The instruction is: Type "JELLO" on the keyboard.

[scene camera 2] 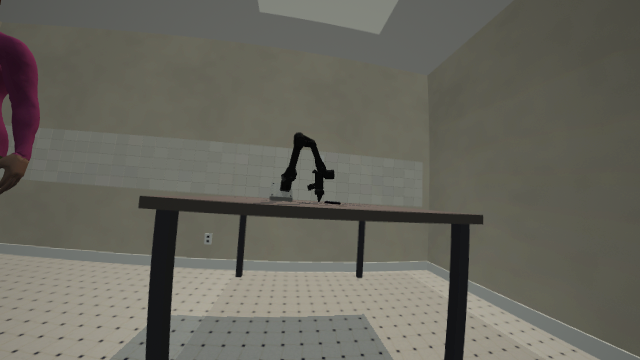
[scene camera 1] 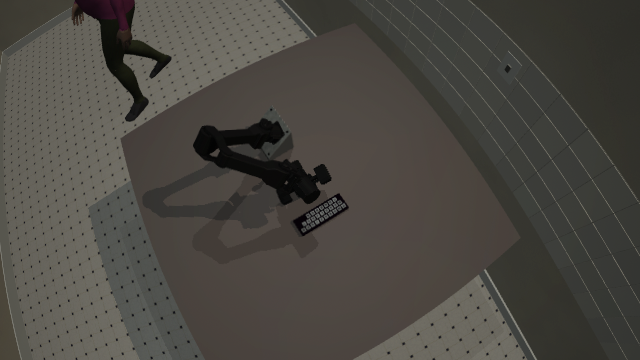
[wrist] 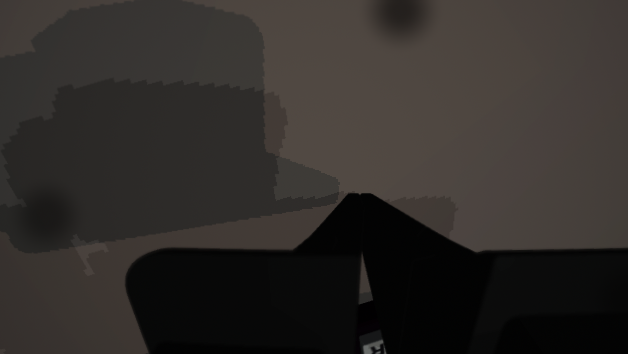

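Where they show: gripper, between the fingertips: (scene camera 2: 318,201) (wrist: 358,205); arm's base, origin of its link: (scene camera 2: 285,188) (scene camera 1: 275,132).
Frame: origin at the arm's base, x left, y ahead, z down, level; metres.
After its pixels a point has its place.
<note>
The black keyboard (scene camera 1: 320,215) @(z 0.071, x 0.010, y 0.332 m) (scene camera 2: 332,202) @(z 0.074, x -0.083, y 0.313 m) with pale letter keys lies flat on the table. In the wrist view a sliver of the keyboard (wrist: 367,312) @(z 0.077, x 0.024, y 0.295 m) shows through the gap behind the fingertips, with part of one pale key (wrist: 374,346) @(z 0.067, x 0.024, y 0.305 m) that looks like an upside-down R; the fingers hide the rest. My gripper (scene camera 2: 319,200) @(z 0.077, x 0.020, y 0.236 m) (wrist: 358,205) @(z 0.077, x 0.020, y 0.236 m) is shut and empty, pointing down. Its tips are low over the table beside the keyboard, on the arm base's side, and not over the keys. In scene camera 1 the hand hides the fingertips.
The brown table (scene camera 1: 400,165) @(z 0.084, x 0.369, y 0.299 m) (scene camera 2: 200,206) @(z 0.105, x -0.660, y -0.226 m) carries the arm's grey base plate (scene camera 1: 270,148) @(z 0.038, x -0.039, y 0.030 m) (scene camera 2: 281,198) @(z 0.069, x -0.069, y -0.015 m). Arm shadows fall across the table and beside the keyboard. A person in a pink top (scene camera 1: 112,12) (scene camera 2: 22,95) stands on the floor beyond the table's edge.
</note>
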